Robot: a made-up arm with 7 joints.
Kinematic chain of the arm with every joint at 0, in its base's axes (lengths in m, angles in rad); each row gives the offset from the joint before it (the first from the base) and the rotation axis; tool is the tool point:
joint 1: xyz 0 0.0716 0 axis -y
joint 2: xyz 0 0.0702 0 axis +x
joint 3: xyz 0 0 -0.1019 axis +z
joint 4: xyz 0 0 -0.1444 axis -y
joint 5: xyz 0 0 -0.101 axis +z
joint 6: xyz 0 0 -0.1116 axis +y
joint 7: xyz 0 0 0 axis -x
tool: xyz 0 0 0
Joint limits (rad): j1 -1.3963..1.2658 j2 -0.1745..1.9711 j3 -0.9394..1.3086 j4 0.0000..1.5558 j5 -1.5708..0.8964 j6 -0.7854..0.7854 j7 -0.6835..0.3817
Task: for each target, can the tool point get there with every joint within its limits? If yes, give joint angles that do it. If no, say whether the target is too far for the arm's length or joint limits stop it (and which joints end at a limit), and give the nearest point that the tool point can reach.
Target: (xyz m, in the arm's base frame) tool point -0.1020 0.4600 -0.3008
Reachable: yes | joints -0.5792 0.7422 0.3241 0.4041 -0.9774 0.6394 -0.3599
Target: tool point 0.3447 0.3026 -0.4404
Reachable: no: too far | nearest point 0.2718 0.2686 -0.3473 | short by 0.123 m
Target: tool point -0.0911 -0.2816 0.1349
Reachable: no: joint limits stop it (at a limit: joint 1, joint 2, joint 3, joint 4) | nearest point -0.1908 -0.0705 -0.1611 | short by 0.377 m
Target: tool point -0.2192 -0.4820 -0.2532
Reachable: no: too far | nearest point -0.1969 -0.0733 -0.2275 | short by 0.410 m
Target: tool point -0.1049 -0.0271 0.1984
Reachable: no: joint limits stop it (at a limit: joint 2, joint 3, joint 4) | nearest point -0.1363 0.2916 0.2577 | short by 0.326 m
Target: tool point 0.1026 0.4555 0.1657
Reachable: yes | joints -0.0218 1.5395 1.0626 1.2749 0.1100 -0.1577 0.1265
